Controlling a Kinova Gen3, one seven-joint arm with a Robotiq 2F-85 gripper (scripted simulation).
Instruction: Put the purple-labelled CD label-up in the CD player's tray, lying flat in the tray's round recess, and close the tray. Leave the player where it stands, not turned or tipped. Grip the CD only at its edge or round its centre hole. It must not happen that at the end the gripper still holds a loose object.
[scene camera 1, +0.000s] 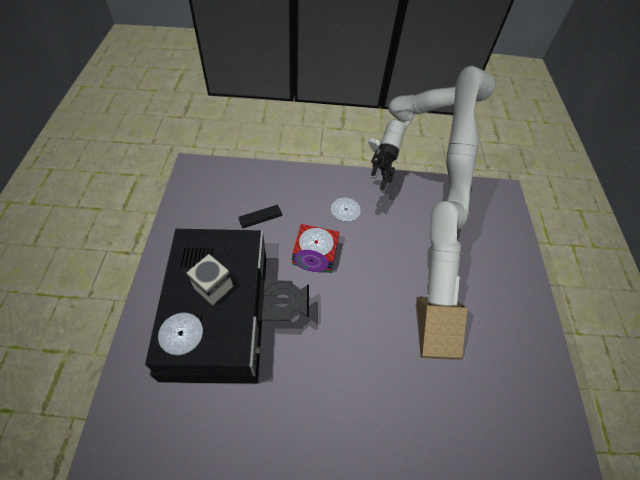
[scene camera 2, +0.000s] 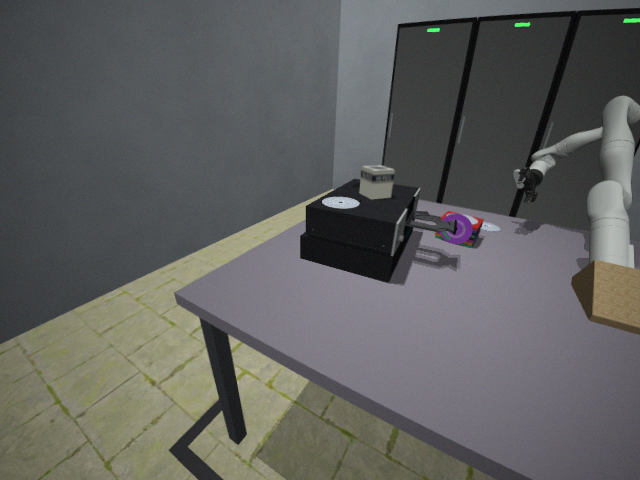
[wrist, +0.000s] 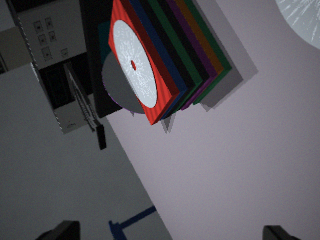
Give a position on a black CD player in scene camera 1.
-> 229, 342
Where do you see a purple-labelled CD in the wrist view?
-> At 115, 82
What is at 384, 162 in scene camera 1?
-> My gripper.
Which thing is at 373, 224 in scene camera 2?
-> A black CD player.
